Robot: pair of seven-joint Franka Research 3 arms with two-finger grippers.
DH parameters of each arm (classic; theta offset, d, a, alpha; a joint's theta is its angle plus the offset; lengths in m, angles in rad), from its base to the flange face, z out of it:
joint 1: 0 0.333 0 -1.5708
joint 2: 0 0 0 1.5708
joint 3: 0 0.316 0.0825 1.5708
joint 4: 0 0 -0.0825 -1.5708
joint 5: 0 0.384 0 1.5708
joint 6: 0 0 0.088 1.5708
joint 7: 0 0.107 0 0
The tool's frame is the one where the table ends.
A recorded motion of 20 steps. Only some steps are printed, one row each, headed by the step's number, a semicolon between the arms.
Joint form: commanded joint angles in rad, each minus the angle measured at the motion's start. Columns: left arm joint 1, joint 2, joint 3, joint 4, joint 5, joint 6, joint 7; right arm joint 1, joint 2, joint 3, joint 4, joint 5, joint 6, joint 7.
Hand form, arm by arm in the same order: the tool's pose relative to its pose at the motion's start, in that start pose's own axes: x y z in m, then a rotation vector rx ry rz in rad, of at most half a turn. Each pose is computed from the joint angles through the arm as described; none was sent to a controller.
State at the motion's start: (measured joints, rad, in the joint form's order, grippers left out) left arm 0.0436 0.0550 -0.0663 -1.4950 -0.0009 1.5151 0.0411; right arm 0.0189 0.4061 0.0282 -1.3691 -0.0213 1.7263 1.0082
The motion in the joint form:
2: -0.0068 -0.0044 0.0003 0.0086 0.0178 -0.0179 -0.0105; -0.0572 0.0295 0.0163 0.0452 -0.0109 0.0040 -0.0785
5: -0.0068 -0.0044 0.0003 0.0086 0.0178 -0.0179 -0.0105; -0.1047 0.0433 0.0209 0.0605 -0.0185 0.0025 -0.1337
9: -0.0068 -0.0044 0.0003 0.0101 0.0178 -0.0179 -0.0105; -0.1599 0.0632 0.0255 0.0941 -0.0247 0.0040 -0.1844
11: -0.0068 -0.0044 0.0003 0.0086 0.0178 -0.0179 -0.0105; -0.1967 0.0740 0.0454 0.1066 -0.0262 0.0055 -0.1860
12: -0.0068 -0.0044 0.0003 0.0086 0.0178 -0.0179 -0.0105; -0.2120 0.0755 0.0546 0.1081 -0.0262 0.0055 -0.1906
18: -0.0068 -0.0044 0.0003 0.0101 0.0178 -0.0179 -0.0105; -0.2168 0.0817 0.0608 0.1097 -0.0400 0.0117 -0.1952
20: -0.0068 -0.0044 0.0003 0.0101 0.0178 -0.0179 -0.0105; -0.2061 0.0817 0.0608 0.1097 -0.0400 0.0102 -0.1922
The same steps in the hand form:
2: -0.0032 0.0019 -0.0049 0.0181 -0.0055 -0.0053; 0.0312 0.0097 -0.0020 0.0152 0.0123 -0.0374
5: -0.0032 0.0019 -0.0049 0.0181 -0.0055 -0.0053; 0.0581 0.0253 0.0005 0.0124 0.0150 -0.0501
9: -0.0032 0.0019 -0.0056 0.0182 -0.0040 -0.0053; 0.0904 0.0438 -0.0017 0.0220 0.0259 -0.0498
11: -0.0032 0.0019 -0.0049 0.0181 -0.0055 -0.0053; 0.1036 0.0516 -0.0005 0.0304 0.0217 -0.0324
12: -0.0032 0.0019 -0.0049 0.0181 -0.0055 -0.0053; 0.1080 0.0552 -0.0002 0.0336 0.0185 -0.0299
18: -0.0032 0.0019 -0.0056 0.0182 -0.0040 -0.0053; 0.1102 0.0546 0.0026 0.0280 0.0275 -0.0373
20: -0.0032 0.0019 -0.0056 0.0182 -0.0040 -0.0053; 0.1046 0.0497 0.0026 0.0269 0.0268 -0.0450

